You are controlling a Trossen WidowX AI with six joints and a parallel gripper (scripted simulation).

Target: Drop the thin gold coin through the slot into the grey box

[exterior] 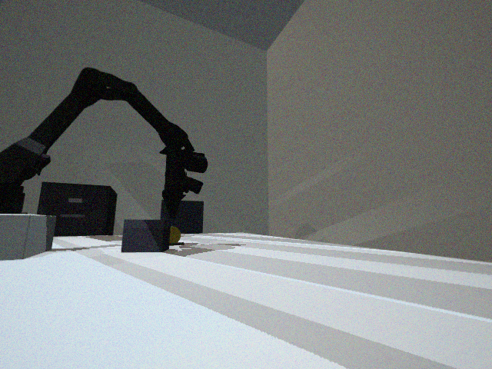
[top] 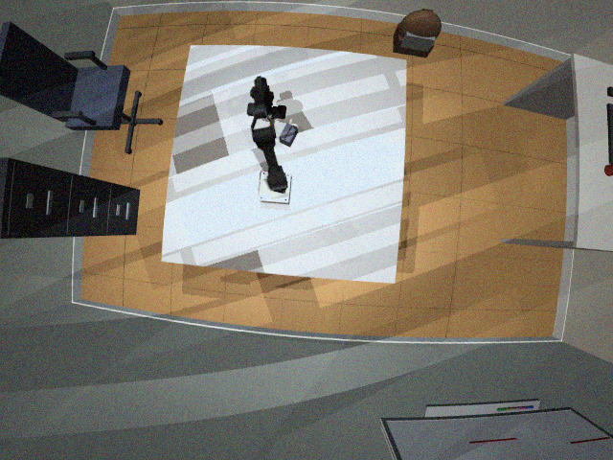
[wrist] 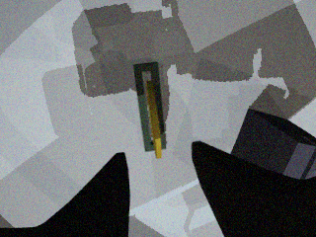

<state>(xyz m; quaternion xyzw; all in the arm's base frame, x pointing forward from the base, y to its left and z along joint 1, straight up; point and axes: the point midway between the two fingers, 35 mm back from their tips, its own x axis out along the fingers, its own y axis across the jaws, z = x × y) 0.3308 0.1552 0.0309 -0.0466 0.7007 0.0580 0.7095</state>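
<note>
My gripper tip is now 5 cm above the gold coin.
</note>
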